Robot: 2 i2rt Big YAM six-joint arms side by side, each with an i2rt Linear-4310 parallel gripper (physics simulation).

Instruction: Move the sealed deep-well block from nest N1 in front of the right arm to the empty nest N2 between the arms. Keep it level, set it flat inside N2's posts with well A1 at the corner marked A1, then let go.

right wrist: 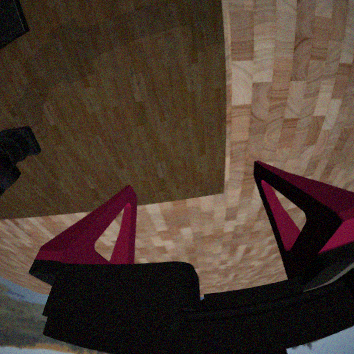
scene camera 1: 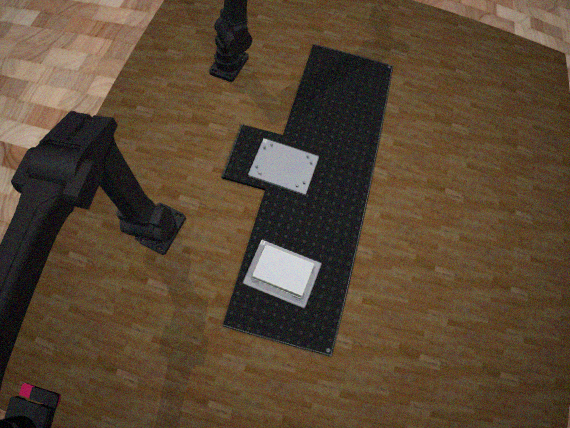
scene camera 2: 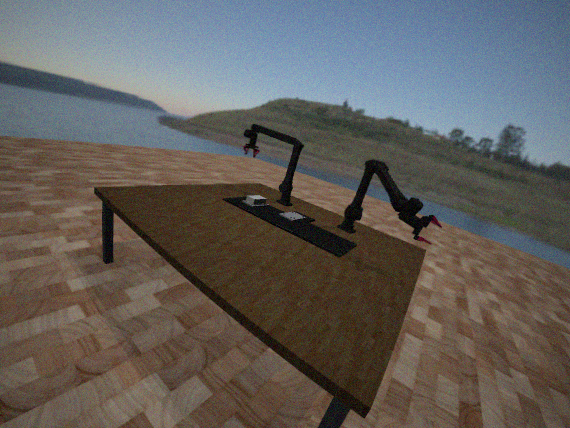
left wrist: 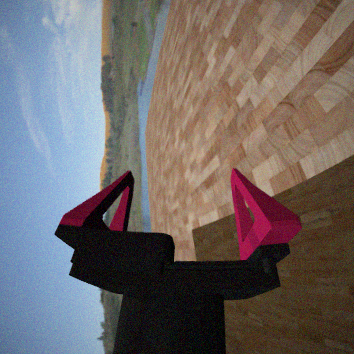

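Where they show: left gripper, fingertip midpoint: (scene camera 2: 436,235) (left wrist: 180,173); right gripper, fingertip midpoint: (right wrist: 191,179) (scene camera 1: 49,426) (scene camera 2: 249,156); left arm's base at its link origin: (scene camera 1: 229,65) (scene camera 2: 346,229); right arm's base at its link origin: (right wrist: 20,140) (scene camera 1: 162,229) (scene camera 2: 284,203).
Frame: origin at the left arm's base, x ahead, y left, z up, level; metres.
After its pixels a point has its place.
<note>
The white sealed deep-well block (scene camera 1: 283,269) @[z 0.067, x 0.424, y -0.540 m] (scene camera 2: 256,199) @[z 0.064, x 0.465, y -0.499 m] sits flat on the grey plate of nest N1 (scene camera 1: 251,276) @[z 0.063, x 0.366, y -0.584 m], at the lower part of the black board in scene camera 1. Nest N2 (scene camera 1: 283,166) @[z 0.025, x 0.308, y -0.272 m] (scene camera 2: 292,216) @[z 0.024, x 0.329, y -0.256 m] is a light grey plate with small posts near its corners and bears no block. My right gripper (scene camera 2: 251,154) @[z 0.293, x 0.178, y -1.018 m] (right wrist: 191,179) @[z 0.293, x 0.178, y -1.018 m] is open and empty, high up near the table's edge and away from the block. In scene camera 1 a part of it shows at the bottom left. My left gripper (scene camera 2: 436,234) @[z 0.256, x 0.254, y 0.589 m] (left wrist: 180,173) @[z 0.256, x 0.254, y 0.589 m] is open and empty, out past the table's right edge in scene camera 2.
The black perforated board (scene camera 1: 345,100) @[z 0.013, x 0.386, y 0.022 m] (scene camera 2: 332,244) @[z 0.012, x 0.401, y 0.132 m] lies on the wooden table (scene camera 1: 450,225) @[z 0.000, x 0.804, y -0.222 m] (scene camera 2: 250,280) @[z 0.000, x 1.046, y 0.190 m] under both nests. The right arm's base (scene camera 1: 162,235) @[z 0.139, x 0.147, y -0.599 m] stands left of the board in scene camera 1, and the left arm's base (scene camera 1: 229,67) @[z 0.036, x 0.022, y -0.034 m] stands farther up.
</note>
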